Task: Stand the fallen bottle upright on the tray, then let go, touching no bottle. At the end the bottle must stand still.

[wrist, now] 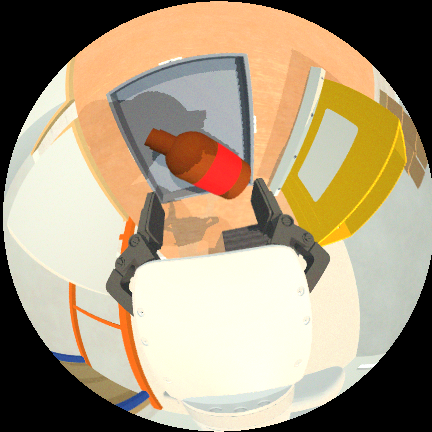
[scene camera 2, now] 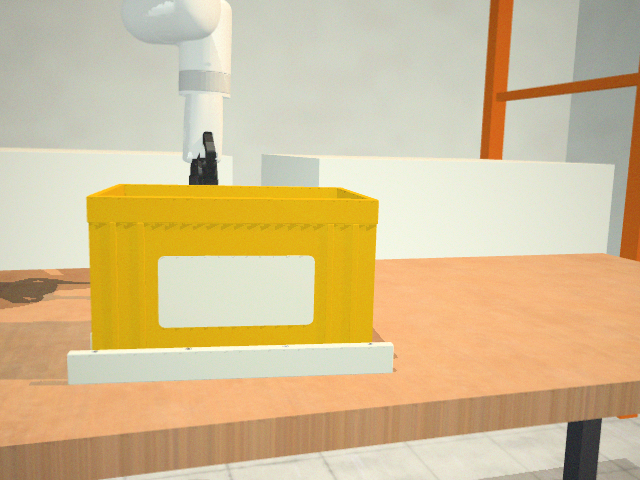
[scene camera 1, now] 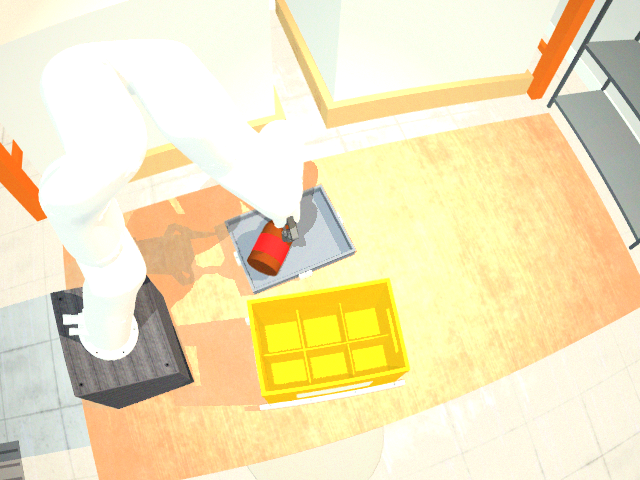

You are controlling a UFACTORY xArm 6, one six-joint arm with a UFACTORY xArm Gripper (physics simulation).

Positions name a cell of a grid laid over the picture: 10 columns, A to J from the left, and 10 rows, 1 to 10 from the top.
A brown bottle shows in the wrist view (E4) and in scene camera 1 (E6).
